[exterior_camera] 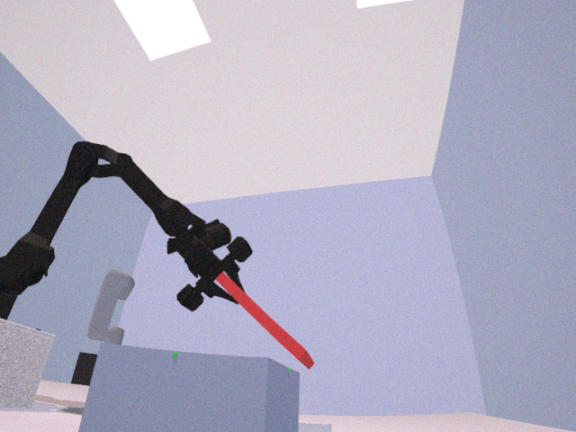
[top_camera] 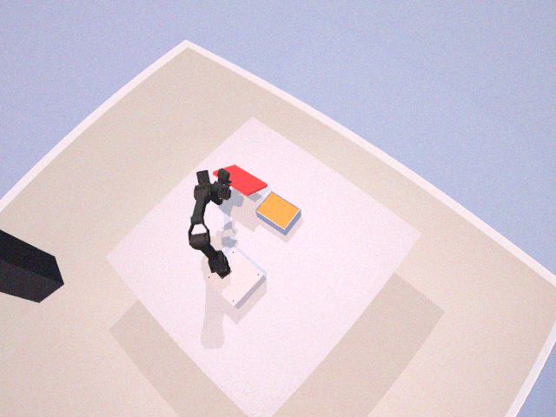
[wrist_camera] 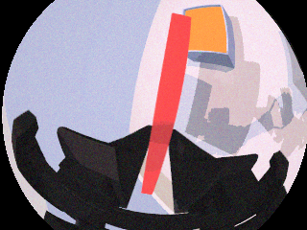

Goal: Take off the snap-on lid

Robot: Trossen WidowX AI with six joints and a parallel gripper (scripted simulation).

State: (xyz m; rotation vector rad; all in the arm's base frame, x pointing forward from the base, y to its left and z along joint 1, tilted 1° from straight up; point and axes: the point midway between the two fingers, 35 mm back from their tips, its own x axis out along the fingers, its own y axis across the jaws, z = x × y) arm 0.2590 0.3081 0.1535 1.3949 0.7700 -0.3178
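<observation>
The red lid lies 60 mm ahead of my gripper tip, 50 mm below it and 20 mm to the left of it. The rest, counted from my gripper tip: storage box: 210 mm to the right, 190 mm below, 130 mm ahead.
</observation>
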